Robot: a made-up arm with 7 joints. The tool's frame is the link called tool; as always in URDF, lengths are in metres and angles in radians. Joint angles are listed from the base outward.
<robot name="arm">
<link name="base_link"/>
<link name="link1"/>
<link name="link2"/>
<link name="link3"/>
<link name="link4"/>
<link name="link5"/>
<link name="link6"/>
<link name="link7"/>
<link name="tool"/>
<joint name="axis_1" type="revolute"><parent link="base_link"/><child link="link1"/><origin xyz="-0.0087 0.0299 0.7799"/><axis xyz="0 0 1"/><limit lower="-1.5" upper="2.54"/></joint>
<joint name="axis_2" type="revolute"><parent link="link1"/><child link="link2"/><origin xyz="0.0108 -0.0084 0.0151"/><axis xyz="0 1 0"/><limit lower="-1.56" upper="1.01"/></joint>
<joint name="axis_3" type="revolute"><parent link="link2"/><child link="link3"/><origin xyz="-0.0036 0.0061 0.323"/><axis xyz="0 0 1"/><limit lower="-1.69" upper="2.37"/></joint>
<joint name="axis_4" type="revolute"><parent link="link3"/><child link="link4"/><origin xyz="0.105 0.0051 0.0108"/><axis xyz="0 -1 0"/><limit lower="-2.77" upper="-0.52"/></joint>
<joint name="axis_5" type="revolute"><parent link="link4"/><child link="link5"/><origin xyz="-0.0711 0.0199 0.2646"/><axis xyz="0 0 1"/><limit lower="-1.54" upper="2.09"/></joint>
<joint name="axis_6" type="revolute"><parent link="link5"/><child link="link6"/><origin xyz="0.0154 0.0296 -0.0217"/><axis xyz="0 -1 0"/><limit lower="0.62" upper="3.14"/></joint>
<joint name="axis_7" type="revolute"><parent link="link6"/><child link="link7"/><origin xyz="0.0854 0.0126 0.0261"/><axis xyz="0 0 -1"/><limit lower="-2.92" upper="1.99"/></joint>
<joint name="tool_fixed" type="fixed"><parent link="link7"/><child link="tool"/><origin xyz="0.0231 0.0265 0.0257"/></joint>
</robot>
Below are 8 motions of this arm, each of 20 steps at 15 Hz.
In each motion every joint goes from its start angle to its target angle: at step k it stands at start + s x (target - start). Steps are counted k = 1, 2, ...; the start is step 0. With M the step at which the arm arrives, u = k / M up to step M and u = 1 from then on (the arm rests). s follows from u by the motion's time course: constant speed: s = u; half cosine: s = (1 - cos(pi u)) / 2; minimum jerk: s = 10 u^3 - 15 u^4 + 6 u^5.
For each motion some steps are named. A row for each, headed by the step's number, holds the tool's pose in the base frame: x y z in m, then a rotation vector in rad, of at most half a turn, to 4 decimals.
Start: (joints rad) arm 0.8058 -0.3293 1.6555 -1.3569 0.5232 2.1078 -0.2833
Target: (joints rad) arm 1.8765 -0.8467 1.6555 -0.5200 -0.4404 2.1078 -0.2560
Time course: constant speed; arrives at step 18
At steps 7, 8, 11, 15, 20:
7: -0.4018 -0.2579 1.2793 -1.2076 0.7888 -2.4804
8: -0.3778 -0.3030 1.2696 -1.2281 0.8429 -2.3609
11: -0.2826 -0.4210 1.2334 -1.3200 0.9716 -1.9968
15: -0.1153 -0.5262 1.1727 -1.5017 1.0687 -1.5087
20: 0.0261 -0.5598 1.1207 -1.6735 1.0865 -1.1487

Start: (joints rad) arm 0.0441 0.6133 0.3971 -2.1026 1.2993 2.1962 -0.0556
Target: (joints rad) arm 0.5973 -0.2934 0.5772 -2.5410 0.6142 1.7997 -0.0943
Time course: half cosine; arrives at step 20
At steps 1, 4, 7, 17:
1: 0.5261 0.1876 0.8169 0.9229 0.6723 -0.5728
4: 0.5050 0.2282 0.8498 0.8814 0.6868 -0.4194
7: 0.4458 0.3011 0.9095 0.7785 0.7068 -0.1231
17: 0.1000 0.4155 1.0305 0.1780 0.6276 0.8311

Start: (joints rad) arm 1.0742 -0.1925 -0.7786 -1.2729 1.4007 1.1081 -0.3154
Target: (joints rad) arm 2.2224 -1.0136 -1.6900 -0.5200 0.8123 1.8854 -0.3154
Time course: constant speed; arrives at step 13
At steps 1, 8, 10, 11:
1: 0.2872 0.0546 1.4395 1.4689 -0.1629 1.1369
8: 0.2963 -0.2773 1.3696 1.7259 -0.9387 0.7317
10: 0.3481 -0.3314 1.2971 1.7781 -1.0492 0.4843
11: 0.3774 -0.3466 1.2568 1.7856 -1.0813 0.3512

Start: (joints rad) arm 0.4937 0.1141 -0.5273 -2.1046 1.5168 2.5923 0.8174
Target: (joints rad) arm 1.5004 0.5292 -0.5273 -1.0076 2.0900 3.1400 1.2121
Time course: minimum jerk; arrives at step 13
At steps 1, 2, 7, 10, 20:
1: 0.4167 -0.0514 1.0651 1.1635 0.0676 -1.8636
2: 0.4199 -0.0400 1.0688 1.1804 0.0649 -1.8536
7: 0.3816 0.2362 1.1205 1.5745 0.3072 -1.6135
10: 0.2527 0.3825 1.1233 1.6888 0.7468 -1.4765
20: 0.2112 0.4090 1.1211 1.6817 0.8786 -1.4476

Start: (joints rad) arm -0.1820 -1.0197 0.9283 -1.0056 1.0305 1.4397 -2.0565
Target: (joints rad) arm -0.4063 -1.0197 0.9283 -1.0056 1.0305 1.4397 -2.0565
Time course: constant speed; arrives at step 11
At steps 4, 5, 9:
4: -0.3557 0.3772 1.2383 0.5816 0.7989 -2.6273
5: -0.3486 0.3842 1.2383 0.5928 0.7971 -2.6458
9: -0.3186 0.4107 1.2383 0.6383 0.7889 -2.7193

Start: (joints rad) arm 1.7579 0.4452 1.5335 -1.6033 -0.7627 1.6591 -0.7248
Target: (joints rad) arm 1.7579 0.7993 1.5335 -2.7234 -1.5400 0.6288 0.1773
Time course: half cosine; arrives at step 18
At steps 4, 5, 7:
4: -0.4566 0.0263 1.1138 0.3216 0.3948 -2.2292
5: -0.4568 0.0239 1.0818 0.4563 0.4132 -2.2279
7: -0.4447 0.0185 1.0050 0.7604 0.5071 -2.1857

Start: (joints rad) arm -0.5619 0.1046 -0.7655 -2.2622 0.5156 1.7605 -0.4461
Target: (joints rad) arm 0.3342 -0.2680 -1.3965 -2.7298 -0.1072 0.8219 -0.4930
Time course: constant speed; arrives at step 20
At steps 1, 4, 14, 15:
1: 0.1944 -0.4046 0.9945 0.7496 0.0992 -1.0609
4: 0.2082 -0.3724 0.9750 0.8579 0.2572 -0.9321
14: 0.2212 -0.2437 0.8979 1.1875 0.8487 -0.4562
15: 0.2194 -0.2295 0.8902 1.2149 0.9147 -0.4038

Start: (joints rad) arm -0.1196 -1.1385 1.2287 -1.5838 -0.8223 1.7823 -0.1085
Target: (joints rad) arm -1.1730 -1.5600 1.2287 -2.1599 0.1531 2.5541 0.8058
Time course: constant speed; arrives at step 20
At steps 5, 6, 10, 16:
5: -0.1543 0.5785 0.9455 -1.3406 -1.3452 0.6756
6: -0.1270 0.5861 0.9385 -1.3062 -1.3307 0.6349
10: -0.0131 0.5990 0.9162 -1.1639 -1.2920 0.4242
16: 0.1559 0.5611 0.8977 -0.9590 -1.3114 -0.0101

